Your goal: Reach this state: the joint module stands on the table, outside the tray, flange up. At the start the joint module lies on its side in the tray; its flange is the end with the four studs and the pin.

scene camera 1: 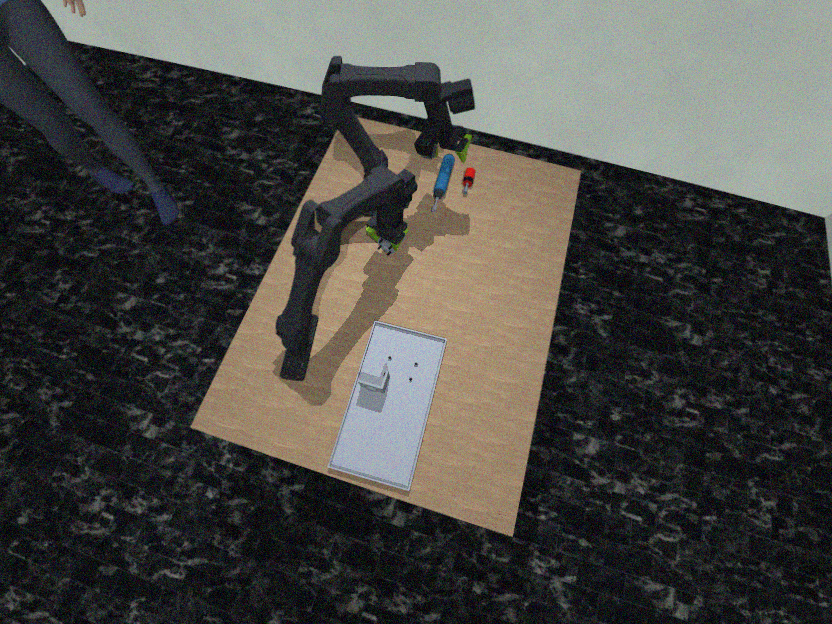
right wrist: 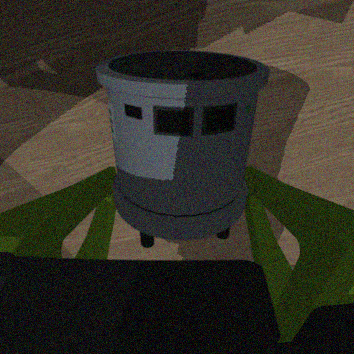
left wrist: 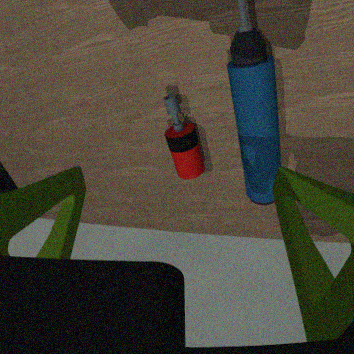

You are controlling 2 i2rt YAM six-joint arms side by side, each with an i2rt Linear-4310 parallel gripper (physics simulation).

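Places are measured from the left arm's base along level axes (x left, y back, z up), in metres.
Pixels of known places: left gripper, between the fingertips: (scene camera 1: 450,158) (left wrist: 178,177); right gripper, between the fingertips: (scene camera 1: 387,245) (right wrist: 179,177); right arm's base, origin of its link: (scene camera 1: 300,346).
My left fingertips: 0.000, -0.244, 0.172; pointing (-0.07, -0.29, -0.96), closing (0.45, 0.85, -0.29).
Observation:
Behind a point stands the place of what it marks, as x, y, z.
The grey cylindrical joint module (scene camera 1: 386,247) @(-0.244, -0.060, 0.045) (right wrist: 182,140) @(-0.206, -0.082, 0.082) is in my right gripper (scene camera 1: 387,236) @(-0.242, -0.063, 0.056) (right wrist: 179,177) @(-0.242, -0.063, 0.056), which is shut on its sides. In the right wrist view its open rim points away from the palm, and two dark studs show at the flange end nearest the palm; the other studs and the pin are hidden. The module is over the wooden table, outside the tray (scene camera 1: 379,446) @(-0.828, -0.080, 0.004); whether it touches the table I cannot tell. My left gripper (scene camera 1: 450,149) @(0.000, -0.244, 0.172) (left wrist: 178,177) @(0.000, -0.244, 0.172) is open and empty, above the far end of the table.
A blue electric screwdriver (scene camera 1: 444,175) @(0.049, -0.235, 0.041) (left wrist: 257,110) @(0.034, -0.224, 0.040) and a short red tool (scene camera 1: 469,175) @(0.060, -0.322, 0.033) (left wrist: 188,160) @(0.070, -0.316, 0.032) lie near the left gripper. The tray holds a pale bracket (scene camera 1: 373,380) @(-0.651, -0.049, 0.004) and several small dark parts. A person's legs (scene camera 1: 73,100) show at the upper left.

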